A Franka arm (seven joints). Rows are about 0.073 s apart.
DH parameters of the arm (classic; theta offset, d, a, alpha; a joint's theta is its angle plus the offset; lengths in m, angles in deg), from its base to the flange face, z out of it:
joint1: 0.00 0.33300 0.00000 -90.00
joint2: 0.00 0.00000 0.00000 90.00
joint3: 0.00 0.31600 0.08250 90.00
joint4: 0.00 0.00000 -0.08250 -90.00
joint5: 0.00 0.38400 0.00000 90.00
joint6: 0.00 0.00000 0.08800 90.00
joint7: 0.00 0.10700 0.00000 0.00
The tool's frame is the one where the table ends.
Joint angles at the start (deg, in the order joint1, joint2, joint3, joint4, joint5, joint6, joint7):
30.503 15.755 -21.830 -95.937 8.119 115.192 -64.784
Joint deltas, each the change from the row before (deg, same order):
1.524 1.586 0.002 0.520 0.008 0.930 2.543
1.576 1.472 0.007 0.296 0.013 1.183 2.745
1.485 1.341 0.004 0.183 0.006 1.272 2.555
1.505 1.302 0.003 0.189 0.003 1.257 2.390
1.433 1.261 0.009 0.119 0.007 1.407 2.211
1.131 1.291 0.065 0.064 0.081 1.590 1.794
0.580 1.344 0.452 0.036 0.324 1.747 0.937
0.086 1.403 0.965 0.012 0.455 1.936 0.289
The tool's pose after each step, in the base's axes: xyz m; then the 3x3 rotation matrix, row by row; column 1 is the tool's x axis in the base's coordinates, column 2 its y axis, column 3 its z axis. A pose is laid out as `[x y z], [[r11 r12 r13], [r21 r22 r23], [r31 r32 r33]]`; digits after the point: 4 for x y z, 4 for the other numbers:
[0.6348 0.1460 0.4482], [[0.3347 0.9391 0.0777], [0.9406 -0.3379 0.0322], [0.0565 0.0624 -0.9965]]
[0.6357 0.1658 0.4368], [[0.3532 0.9321 0.0807], [0.9341 -0.3562 0.0250], [0.0520 0.0665 -0.9964]]
[0.6357 0.1843 0.4259], [[0.3700 0.9251 0.0857], [0.9277 -0.3728 0.0189], [0.0494 0.0725 -0.9961]]
[0.6349 0.2030 0.4153], [[0.3833 0.9191 0.0914], [0.9224 -0.3861 0.0135], [0.0477 0.0791 -0.9957]]
[0.6335 0.2209 0.4047], [[0.3947 0.9134 0.0993], [0.9176 -0.3975 0.0091], [0.0478 0.0875 -0.9950]]
[0.6327 0.2359 0.3935], [[0.4036 0.9084 0.1088], [0.9136 -0.4067 0.0063], [0.0499 0.0968 -0.9940]]
[0.6325 0.2487 0.3811], [[0.4039 0.9073 0.1170], [0.9131 -0.4076 0.0090], [0.0559 0.1032 -0.9931]]
[0.6323 0.2609 0.3671], [[0.3956 0.9100 0.1238], [0.9161 -0.4006 0.0171], [0.0652 0.1067 -0.9922]]

